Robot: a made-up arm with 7 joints.
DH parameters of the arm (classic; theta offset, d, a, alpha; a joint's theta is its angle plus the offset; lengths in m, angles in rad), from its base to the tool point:
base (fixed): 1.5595 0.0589 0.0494 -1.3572
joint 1: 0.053 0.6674 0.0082 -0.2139
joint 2: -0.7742 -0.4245 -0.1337 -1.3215
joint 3: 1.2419 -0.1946 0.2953 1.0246
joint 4: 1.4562 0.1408 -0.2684 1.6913
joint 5: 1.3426 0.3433 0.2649 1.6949
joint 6: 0.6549 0 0.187 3.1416
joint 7: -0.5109 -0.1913 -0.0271 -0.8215
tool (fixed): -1.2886 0.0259 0 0
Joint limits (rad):
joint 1: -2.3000..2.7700
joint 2: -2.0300..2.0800
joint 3: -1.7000..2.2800
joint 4: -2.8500..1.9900
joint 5: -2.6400..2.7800
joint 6: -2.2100..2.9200
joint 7: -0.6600..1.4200
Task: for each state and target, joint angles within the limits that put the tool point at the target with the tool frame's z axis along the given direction. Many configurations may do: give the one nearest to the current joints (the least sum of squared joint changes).
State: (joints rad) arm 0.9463 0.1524 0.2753 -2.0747 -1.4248 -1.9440 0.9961
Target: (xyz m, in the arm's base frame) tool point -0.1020 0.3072 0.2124 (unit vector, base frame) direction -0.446 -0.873 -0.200
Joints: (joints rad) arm 1.1800 0.3451 0.0926 -2.7977 -0.8571 -2.1431 0.7641
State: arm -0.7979 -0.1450 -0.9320 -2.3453 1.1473 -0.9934 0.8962
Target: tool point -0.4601 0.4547 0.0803 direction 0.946 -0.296 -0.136
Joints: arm -0.7523 -0.2652 -0.4401 -2.8062 1.4149 -0.7708 1.0327
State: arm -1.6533 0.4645 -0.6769 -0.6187 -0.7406 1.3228 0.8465
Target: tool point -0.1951 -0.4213 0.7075 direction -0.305 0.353 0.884
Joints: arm -1.4095 0.7035 -1.2945 -0.2092 -1.3614 1.8826 0.2674
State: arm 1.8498 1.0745 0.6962 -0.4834 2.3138 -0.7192 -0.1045
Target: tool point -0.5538 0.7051 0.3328 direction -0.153 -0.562 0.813
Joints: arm 1.1617 0.4971 0.2581 -1.1912 1.9988 -0.6328 -0.1261
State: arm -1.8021 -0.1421 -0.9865 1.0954 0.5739 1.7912 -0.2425
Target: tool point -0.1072 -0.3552 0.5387 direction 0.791 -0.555 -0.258
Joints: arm -1.6454 0.0515 -0.8754 0.8230 0.5759 2.4402 -0.6600
